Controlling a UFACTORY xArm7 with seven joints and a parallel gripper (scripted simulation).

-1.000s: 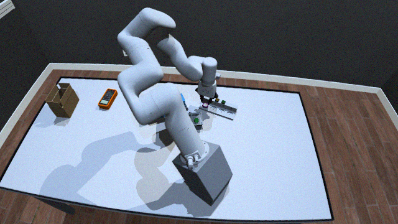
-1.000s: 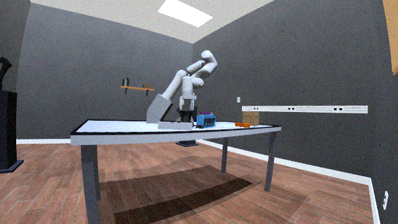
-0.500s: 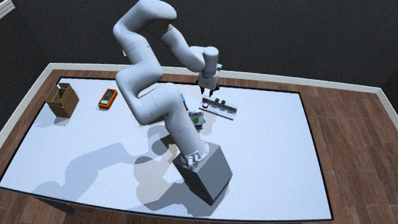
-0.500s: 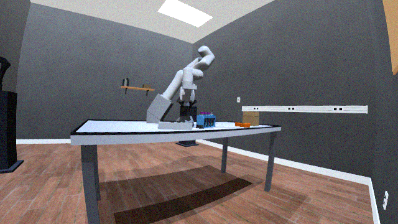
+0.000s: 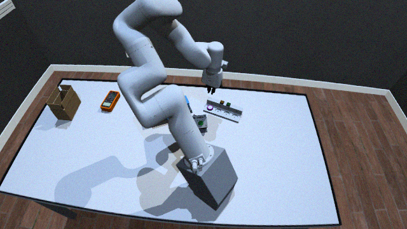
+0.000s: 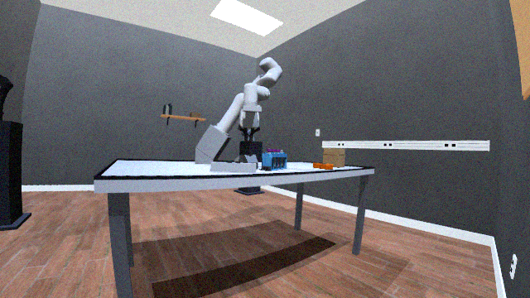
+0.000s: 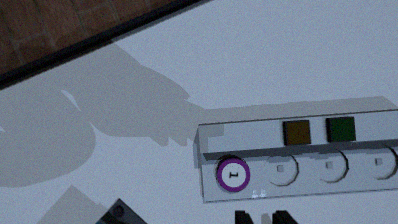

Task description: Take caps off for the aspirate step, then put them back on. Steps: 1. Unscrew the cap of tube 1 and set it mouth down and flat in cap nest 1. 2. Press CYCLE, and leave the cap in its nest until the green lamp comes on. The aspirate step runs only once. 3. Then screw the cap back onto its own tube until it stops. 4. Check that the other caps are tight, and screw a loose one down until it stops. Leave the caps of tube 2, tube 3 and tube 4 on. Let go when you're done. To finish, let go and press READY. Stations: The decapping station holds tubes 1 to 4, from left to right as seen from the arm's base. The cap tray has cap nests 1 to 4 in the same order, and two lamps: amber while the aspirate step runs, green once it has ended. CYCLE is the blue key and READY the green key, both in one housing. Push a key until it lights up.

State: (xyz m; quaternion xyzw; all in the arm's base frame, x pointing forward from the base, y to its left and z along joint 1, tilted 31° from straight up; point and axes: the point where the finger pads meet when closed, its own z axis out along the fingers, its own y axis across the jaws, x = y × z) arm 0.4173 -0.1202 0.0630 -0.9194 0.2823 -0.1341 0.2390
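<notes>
My hand is 130 mm past the grey key housing, 80 mm to the right of it and 120 mm above it.
</notes>
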